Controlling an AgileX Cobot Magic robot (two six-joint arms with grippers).
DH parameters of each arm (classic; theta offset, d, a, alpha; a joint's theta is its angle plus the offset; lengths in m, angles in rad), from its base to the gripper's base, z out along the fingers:
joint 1: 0 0.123 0 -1.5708
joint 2: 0.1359 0 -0.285 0
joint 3: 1.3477 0 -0.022 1.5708
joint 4: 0 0.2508 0 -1.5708
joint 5: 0 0 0.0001 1.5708
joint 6: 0 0.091 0 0
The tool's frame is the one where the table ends.
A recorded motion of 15 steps. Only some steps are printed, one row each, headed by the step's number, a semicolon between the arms.
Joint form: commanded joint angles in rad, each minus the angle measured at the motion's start. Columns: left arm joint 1, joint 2, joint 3, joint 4, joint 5, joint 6; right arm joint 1, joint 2, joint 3, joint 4, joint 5, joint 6.
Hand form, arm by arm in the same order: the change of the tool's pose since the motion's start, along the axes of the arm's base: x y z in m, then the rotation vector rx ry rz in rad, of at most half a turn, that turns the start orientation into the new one. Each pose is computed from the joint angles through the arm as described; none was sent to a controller.
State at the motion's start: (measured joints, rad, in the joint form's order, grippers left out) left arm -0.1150 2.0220 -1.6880 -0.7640 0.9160 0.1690; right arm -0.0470 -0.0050 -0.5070 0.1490 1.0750 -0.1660
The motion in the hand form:
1: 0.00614 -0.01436 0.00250 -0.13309 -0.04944 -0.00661; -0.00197 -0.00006 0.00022 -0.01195 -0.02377 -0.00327
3: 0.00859 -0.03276 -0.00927 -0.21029 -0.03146 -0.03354; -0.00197 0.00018 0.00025 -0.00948 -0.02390 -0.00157
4: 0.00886 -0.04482 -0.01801 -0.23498 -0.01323 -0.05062; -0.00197 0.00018 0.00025 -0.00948 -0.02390 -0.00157
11: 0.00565 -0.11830 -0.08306 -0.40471 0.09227 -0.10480; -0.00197 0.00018 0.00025 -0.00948 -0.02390 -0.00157
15: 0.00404 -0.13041 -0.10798 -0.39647 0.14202 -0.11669; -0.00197 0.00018 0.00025 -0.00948 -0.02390 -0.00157
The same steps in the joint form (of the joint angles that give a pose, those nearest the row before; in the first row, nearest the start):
1: -0.0140 0.0210 -0.0060 -0.1850 -0.0340 0.0980; -0.0060 -0.0160 0.0010 -0.0020 -0.0080 -0.0110
3: -0.0440 0.0600 -0.0060 -0.2930 -0.0340 0.1500; -0.0060 -0.0160 0.0010 0.0010 -0.0080 -0.0110
4: -0.0670 0.0840 -0.0070 -0.3290 -0.0350 0.1650; -0.0060 -0.0160 0.0010 0.0010 -0.0080 -0.0110
11: -0.2070 0.2570 -0.0090 -0.6230 -0.0640 0.3090; -0.0060 -0.0160 0.0010 0.0010 -0.0080 -0.0110
15: -0.2310 0.3150 -0.0210 -0.6290 -0.0630 0.3090; -0.0060 -0.0160 0.0010 0.0010 -0.0080 -0.0110

